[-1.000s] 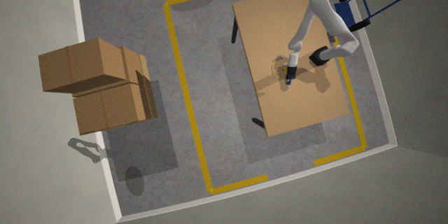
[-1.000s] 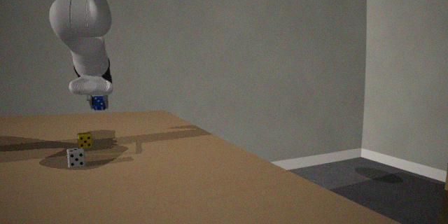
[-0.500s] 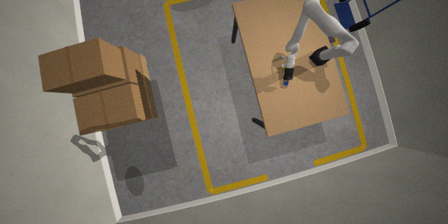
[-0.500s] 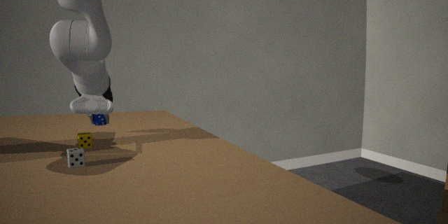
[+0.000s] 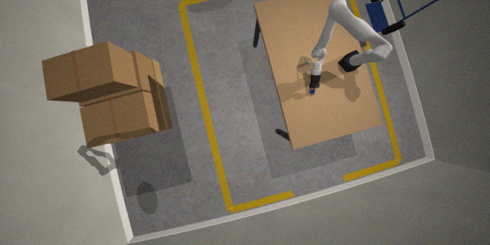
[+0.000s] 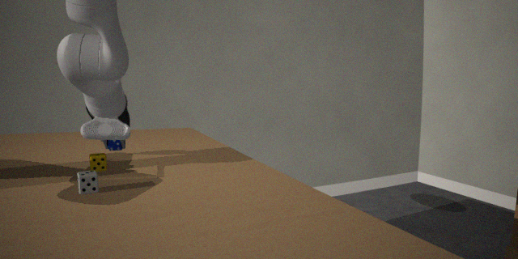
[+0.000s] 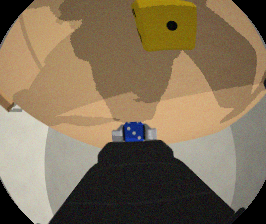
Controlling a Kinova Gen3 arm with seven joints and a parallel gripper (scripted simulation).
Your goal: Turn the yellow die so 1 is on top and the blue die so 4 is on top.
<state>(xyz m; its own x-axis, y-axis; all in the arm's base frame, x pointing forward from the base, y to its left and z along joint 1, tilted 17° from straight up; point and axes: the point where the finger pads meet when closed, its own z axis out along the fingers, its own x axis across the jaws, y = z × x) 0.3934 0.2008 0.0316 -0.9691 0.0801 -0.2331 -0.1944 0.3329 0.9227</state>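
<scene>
The blue die lies right at my hand. Round my hand: white die: 28 cm to the right, 3 cm behind, 2 cm below; then tan mat: 14 cm to the right, 3 cm below, 2 cm ahead; then yellow die: 15 cm to the right, 2 cm behind, 1 cm below.
</scene>
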